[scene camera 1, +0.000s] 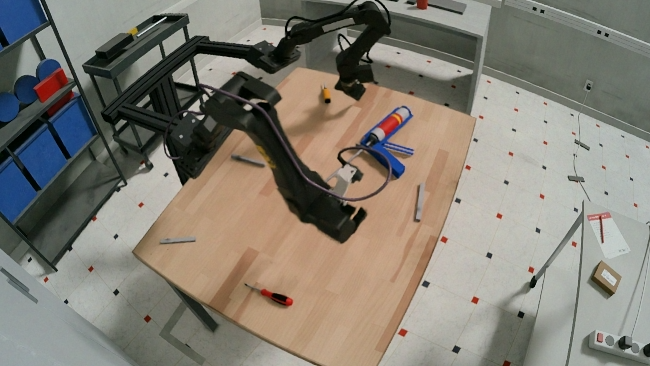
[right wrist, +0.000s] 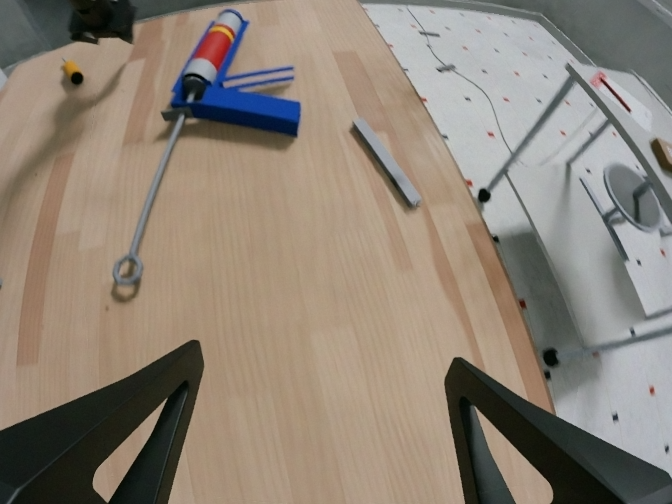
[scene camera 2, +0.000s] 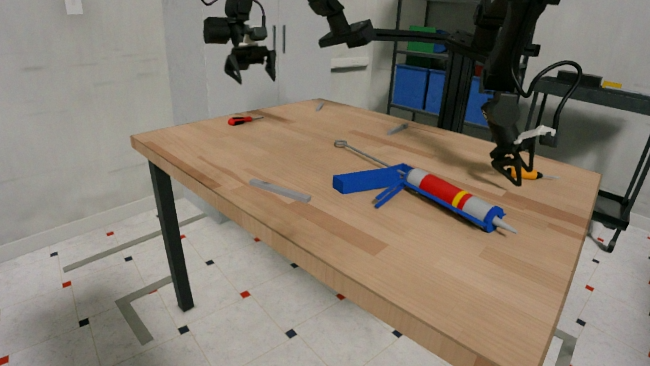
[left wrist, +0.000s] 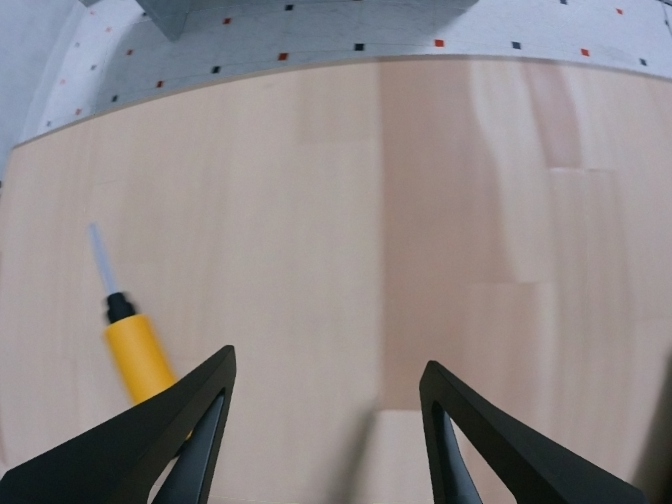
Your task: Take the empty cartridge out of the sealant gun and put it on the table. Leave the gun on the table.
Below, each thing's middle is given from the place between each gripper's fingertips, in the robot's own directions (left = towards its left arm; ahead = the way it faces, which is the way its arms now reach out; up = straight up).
The blue sealant gun (scene camera 2: 353,182) lies 27 cm to the right of my left hand (scene camera 2: 524,179), 17 cm ahead of it and 2 cm below it. Also, from my left hand: grey bar (right wrist: 408,193) (44 cm to the right, 38 cm ahead, 4 cm below); orange-handled screwdriver (left wrist: 136,364) (13 cm behind, 3 cm below, 2 cm to the left); plunger rod (right wrist: 132,259) (37 cm to the right, 10 cm ahead, 3 cm below).
The grey bar is 230 mm to the left of my right hand (scene camera 2: 259,82), 190 mm below it and 160 mm ahead of it. The rest, counted from my right hand: orange-handled screwdriver: 690 mm to the left, 340 mm behind, 190 mm below; then blue sealant gun: 390 mm to the left, 180 mm below, 50 mm behind; then plunger rod: 300 mm to the left, 180 mm below, 120 mm behind.
